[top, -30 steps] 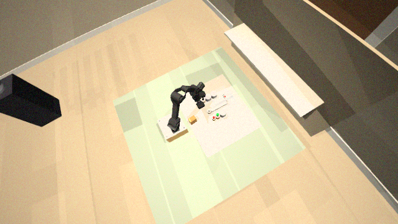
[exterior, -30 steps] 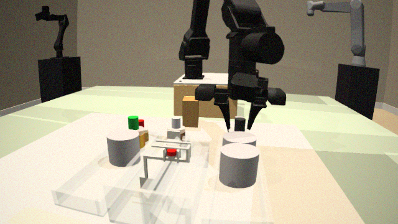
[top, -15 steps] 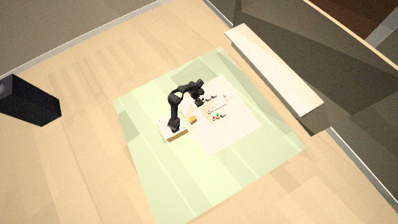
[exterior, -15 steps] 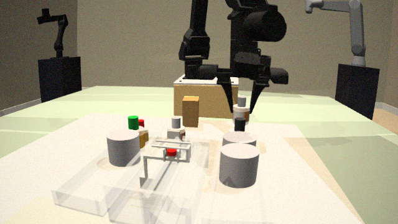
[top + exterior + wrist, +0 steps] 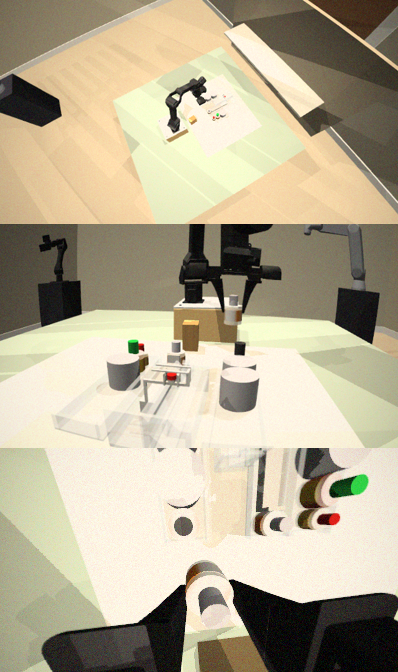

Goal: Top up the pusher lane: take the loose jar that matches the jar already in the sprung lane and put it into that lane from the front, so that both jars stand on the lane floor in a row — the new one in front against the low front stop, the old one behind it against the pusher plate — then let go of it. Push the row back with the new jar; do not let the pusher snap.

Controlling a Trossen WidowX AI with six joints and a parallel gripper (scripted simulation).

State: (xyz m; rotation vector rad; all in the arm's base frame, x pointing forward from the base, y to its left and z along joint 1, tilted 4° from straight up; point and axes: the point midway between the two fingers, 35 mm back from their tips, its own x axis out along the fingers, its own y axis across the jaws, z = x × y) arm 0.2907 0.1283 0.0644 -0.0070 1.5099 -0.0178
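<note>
Right now the small brown box is 13 cm behind my gripper tip, 11 cm to the right of it and 9 cm below it. Also, from my gripper tip: red knob 23 cm ahead, 8 cm to the right, 5 cm below; then clear pusher lane 19 cm ahead, 9 cm to the right, 10 cm below.
</note>
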